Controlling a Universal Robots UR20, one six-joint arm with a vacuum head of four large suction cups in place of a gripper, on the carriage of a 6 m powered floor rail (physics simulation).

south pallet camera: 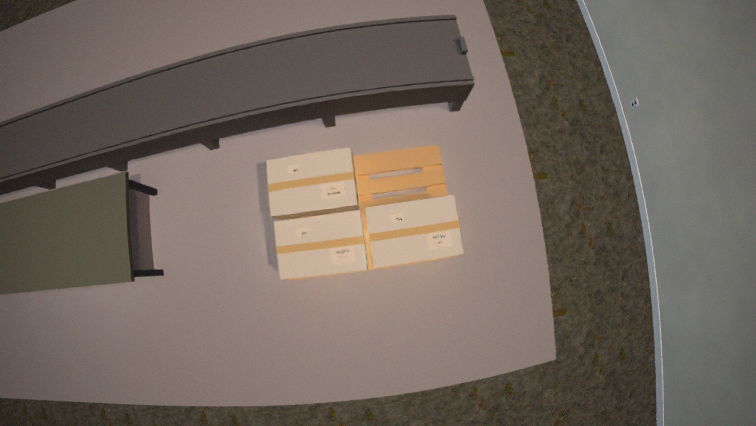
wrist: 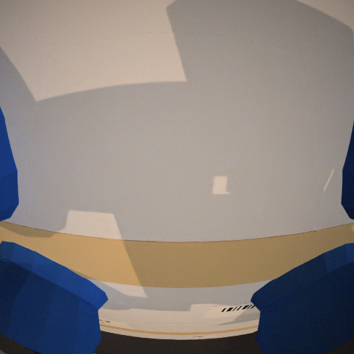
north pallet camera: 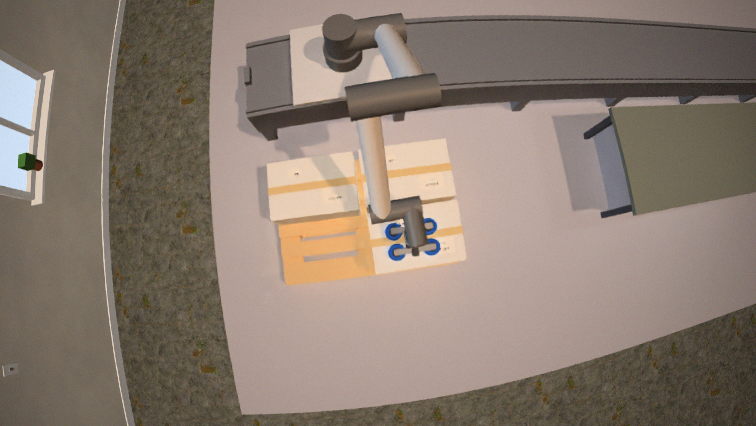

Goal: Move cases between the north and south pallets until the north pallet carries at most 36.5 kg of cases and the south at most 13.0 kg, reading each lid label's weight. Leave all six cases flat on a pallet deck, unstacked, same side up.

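Frame: origin at the arm's base, x ahead, y left, z up, level; centimetres.
Seen in the pictures: arm's base, origin of its link: (north pallet camera: 343,56).
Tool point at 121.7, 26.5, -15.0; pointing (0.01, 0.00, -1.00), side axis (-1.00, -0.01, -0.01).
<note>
Pixels of each thing's top centre, then the offset from my tool point to it, as dx, dy, dz. Level surfaces: height alone.
- case, centre of its top: (north pallet camera: 310,185) -41.6, -57.0, +0.3
- more, centre of its top: (north pallet camera: 407,172) -41.8, +3.0, +0.7
- green table, height of its surface: dz +11.0
My four-cup suction head (north pallet camera: 414,240) (wrist: 177,235) is shut on a white taped case (north pallet camera: 451,216) (wrist: 125,150), its blue cups against the lid. This case lies level in the lower-right quarter of the north pallet (north pallet camera: 328,272) and looks down on the deck. Another case (north pallet camera: 296,203) lies upper left there, and one more (north pallet camera: 423,153) upper right, partly behind my arm. The lower-left quarter is bare deck. On the south pallet (south pallet camera: 396,158) lie cases at upper left (south pallet camera: 296,201), lower left (south pallet camera: 304,264) and lower right (south pallet camera: 402,254). Lid weights are too small to read.
The floor rail (north pallet camera: 529,52) (south pallet camera: 264,74) runs above both pallets in the views, with my carriage (north pallet camera: 312,79) at its north end. A green table (north pallet camera: 693,158) (south pallet camera: 68,238) stands between the pallets.
</note>
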